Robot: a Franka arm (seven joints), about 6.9 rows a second.
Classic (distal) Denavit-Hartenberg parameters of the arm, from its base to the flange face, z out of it. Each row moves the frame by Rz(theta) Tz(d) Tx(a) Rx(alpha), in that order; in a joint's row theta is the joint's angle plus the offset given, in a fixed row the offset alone. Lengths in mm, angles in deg.
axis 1: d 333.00; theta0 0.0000; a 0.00; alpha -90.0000
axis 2: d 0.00; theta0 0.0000; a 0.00; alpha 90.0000
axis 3: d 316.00; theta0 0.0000; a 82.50; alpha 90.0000
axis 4: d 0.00; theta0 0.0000; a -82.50; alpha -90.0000
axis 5: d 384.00; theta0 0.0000; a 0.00; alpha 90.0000
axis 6: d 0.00; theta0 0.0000; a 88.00; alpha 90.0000
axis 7: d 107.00; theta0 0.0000; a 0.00; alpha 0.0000
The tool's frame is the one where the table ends.
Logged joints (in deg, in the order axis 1, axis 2, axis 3, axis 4, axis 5, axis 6, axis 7), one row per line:
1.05 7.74 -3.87 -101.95 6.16 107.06 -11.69
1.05 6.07 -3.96 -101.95 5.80 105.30 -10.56
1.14 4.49 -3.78 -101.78 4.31 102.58 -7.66
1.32 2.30 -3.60 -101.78 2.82 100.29 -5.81
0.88 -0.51 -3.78 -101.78 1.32 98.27 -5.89
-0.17 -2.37 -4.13 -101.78 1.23 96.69 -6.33
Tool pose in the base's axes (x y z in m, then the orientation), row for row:
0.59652 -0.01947 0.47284 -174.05 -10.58 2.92
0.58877 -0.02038 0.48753 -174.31 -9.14 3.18
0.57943 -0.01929 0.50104 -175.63 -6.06 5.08
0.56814 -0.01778 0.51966 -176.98 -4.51 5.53
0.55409 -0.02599 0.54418 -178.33 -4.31 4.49
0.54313 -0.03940 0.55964 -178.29 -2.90 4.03
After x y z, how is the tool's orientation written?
As a rotation vector, in degrees.
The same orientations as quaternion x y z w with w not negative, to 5 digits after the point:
-0.99682 -0.06059 0.01672 0.04889
-0.99735 -0.05230 0.01819 0.04729
-0.99832 -0.03445 0.02888 0.03657
-0.99887 -0.02545 0.03121 0.02510
-0.99930 -0.02415 0.02516 0.01363
-0.99951 -0.01626 0.02259 0.01432

